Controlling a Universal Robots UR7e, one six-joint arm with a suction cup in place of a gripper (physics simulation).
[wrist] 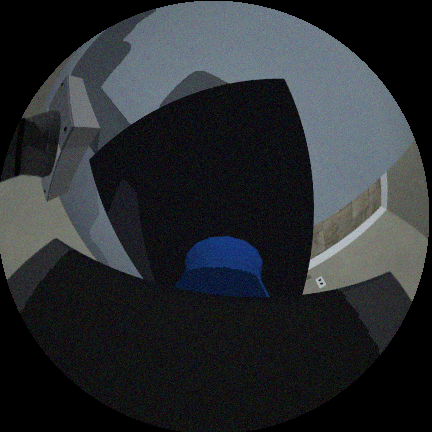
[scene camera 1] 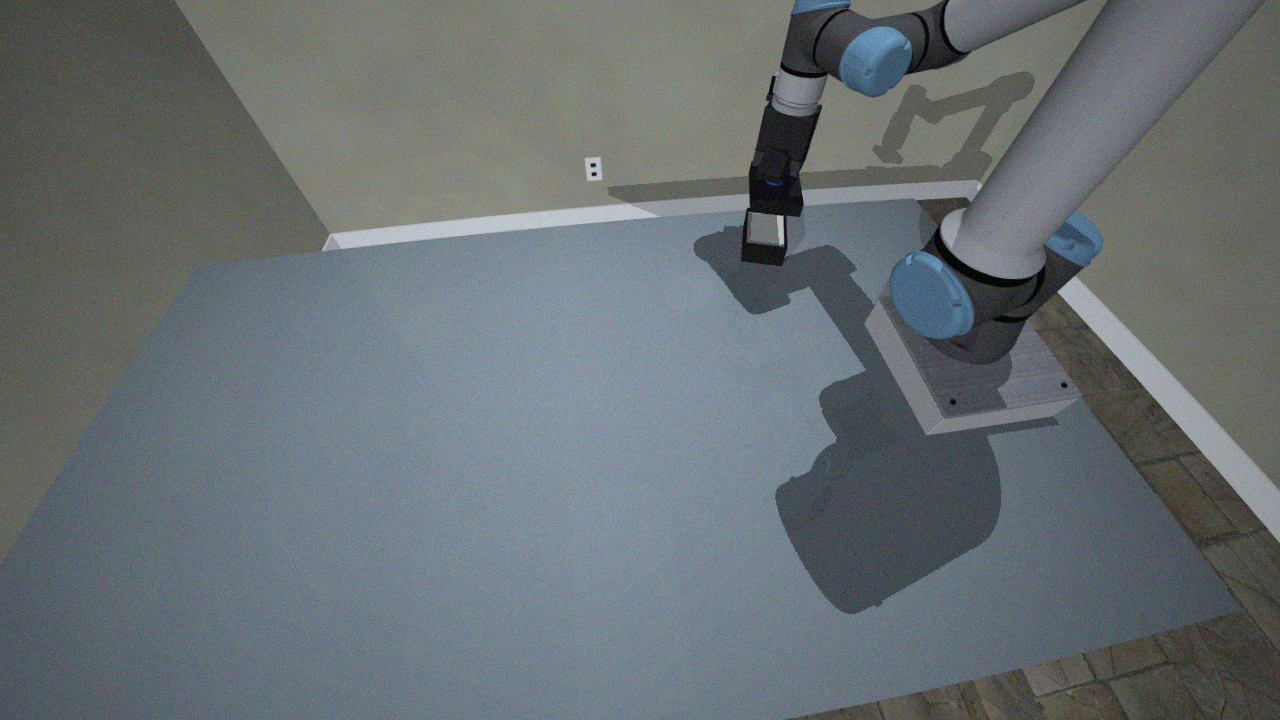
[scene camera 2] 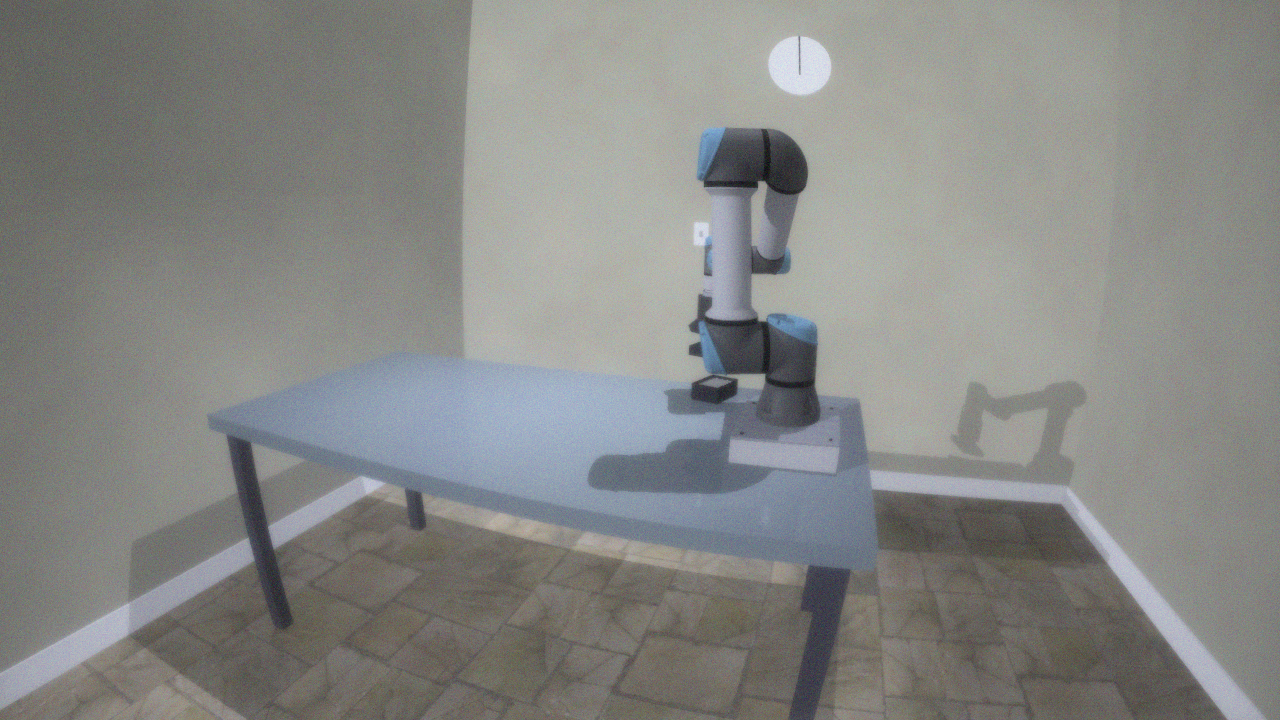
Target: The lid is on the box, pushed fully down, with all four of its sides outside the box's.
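Pixels of known places: hand, its tool point: [wrist: 224, 252] [scene camera 1: 772, 186]; arm's base, origin of its link: [wrist: 48, 142] [scene camera 2: 788, 415].
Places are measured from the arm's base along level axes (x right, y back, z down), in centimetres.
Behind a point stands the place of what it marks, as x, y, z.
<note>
The black lid [scene camera 1: 776, 200] {26.5, -26.0, -8.6} [scene camera 2: 694, 350] {26.8, -28.5, -7.5} [wrist: 215, 165] {29.0, -26.3, -8.6} hangs on my suction cup [scene camera 1: 773, 181] {32.9, -24.4, -7.4} [wrist: 223, 255], which shows blue against it. In the scene camera 2 view the arm hides the cup and much of the lid. The black box [scene camera 1: 763, 254] {27.3, -25.4, 4.6} [scene camera 2: 713, 394] {26.3, -22.5, 4.4} stands on the table close to the robot's base, with a pale inside showing at its open top. The lid is above the box and apart from it. In the scene camera 1 view it appears just behind the box's far edge. In the wrist view the lid covers the middle, and the box does not show.
The blue-grey table [scene camera 1: 402, 402] {3.0, -94.5, 7.1} [scene camera 2: 501, 429] {-14.3, -66.4, 7.1} [wrist: 350, 100] {27.9, -56.9, 7.1} carries the robot's pale base block [scene camera 1: 1002, 407] {-15.0, -1.8, 1.0} [scene camera 2: 783, 452] {-15.1, 0.4, 3.5} [wrist: 82, 107] {1.7, -11.1, 4.1}, near the box. The wall [scene camera 1: 447, 107] with a socket [scene camera 1: 593, 168] [wrist: 320, 282] rises beyond the table's far edge.
</note>
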